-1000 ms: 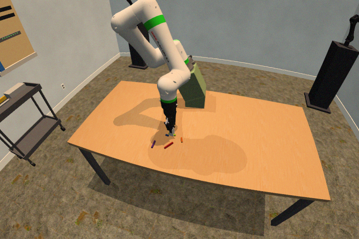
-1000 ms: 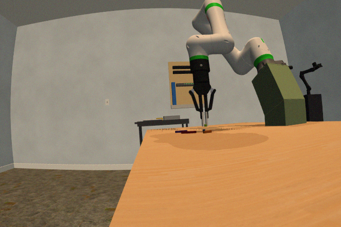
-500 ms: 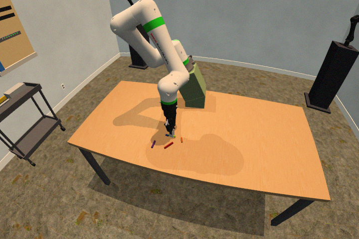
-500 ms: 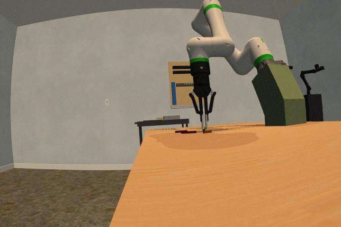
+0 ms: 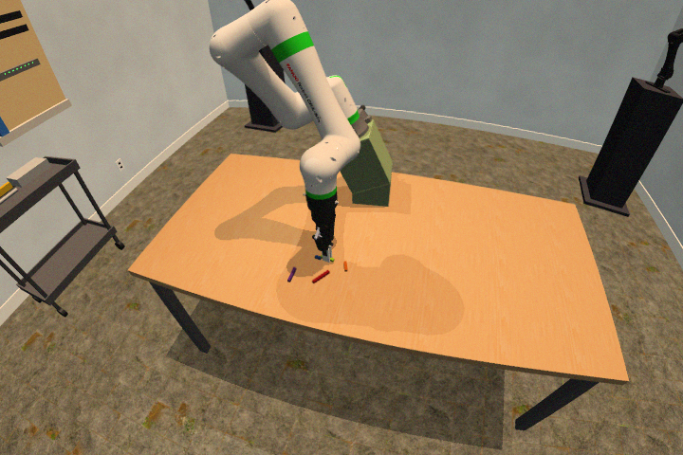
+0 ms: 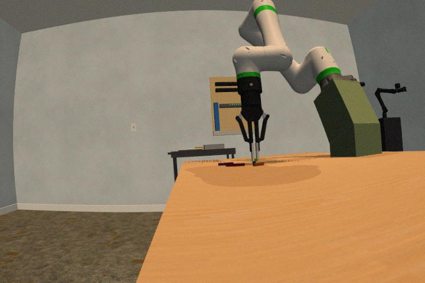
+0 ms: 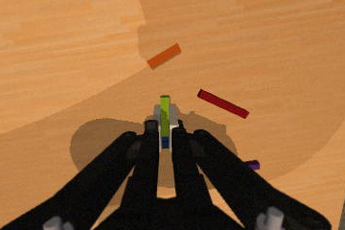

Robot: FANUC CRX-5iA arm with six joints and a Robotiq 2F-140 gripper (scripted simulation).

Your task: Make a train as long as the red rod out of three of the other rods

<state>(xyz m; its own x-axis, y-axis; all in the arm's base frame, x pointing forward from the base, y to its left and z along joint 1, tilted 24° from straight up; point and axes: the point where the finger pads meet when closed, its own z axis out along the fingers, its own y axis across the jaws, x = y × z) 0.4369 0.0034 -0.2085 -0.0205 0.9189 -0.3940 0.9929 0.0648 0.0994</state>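
Right now my hand is 30 mm above the lime rod. Round my hand: red rod (80 mm ahead, 40 mm below, 10 mm to the left); then purple rod (110 mm ahead, 80 mm to the right, 40 mm below); then orange rod (70 mm to the left, 40 mm below).
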